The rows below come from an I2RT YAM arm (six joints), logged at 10 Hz.
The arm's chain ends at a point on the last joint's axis. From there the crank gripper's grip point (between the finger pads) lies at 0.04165 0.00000 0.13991 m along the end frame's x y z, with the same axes.
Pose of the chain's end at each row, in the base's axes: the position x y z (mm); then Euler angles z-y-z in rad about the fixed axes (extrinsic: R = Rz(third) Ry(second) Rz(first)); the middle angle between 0 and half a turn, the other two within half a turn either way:
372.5 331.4 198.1 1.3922 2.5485 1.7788
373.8 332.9 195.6 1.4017 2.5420 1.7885
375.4 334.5 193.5 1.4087 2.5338 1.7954
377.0 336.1 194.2 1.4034 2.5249 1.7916
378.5 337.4 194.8 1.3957 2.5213 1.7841
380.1 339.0 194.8 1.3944 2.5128 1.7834
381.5 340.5 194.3 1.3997 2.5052 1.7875
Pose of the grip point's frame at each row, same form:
317.5 393.4 77.9 1.3922 2.5485 1.7788
317.9 395.5 76.1 1.4017 2.5420 1.7885
318.8 397.9 74.8 1.4087 2.5338 1.7954
320.4 400.5 76.0 1.4034 2.5249 1.7916
322.5 402.4 76.7 1.3957 2.5213 1.7841
323.9 405.0 77.4 1.3944 2.5128 1.7834
324.8 407.3 77.6 1.3997 2.5052 1.7875

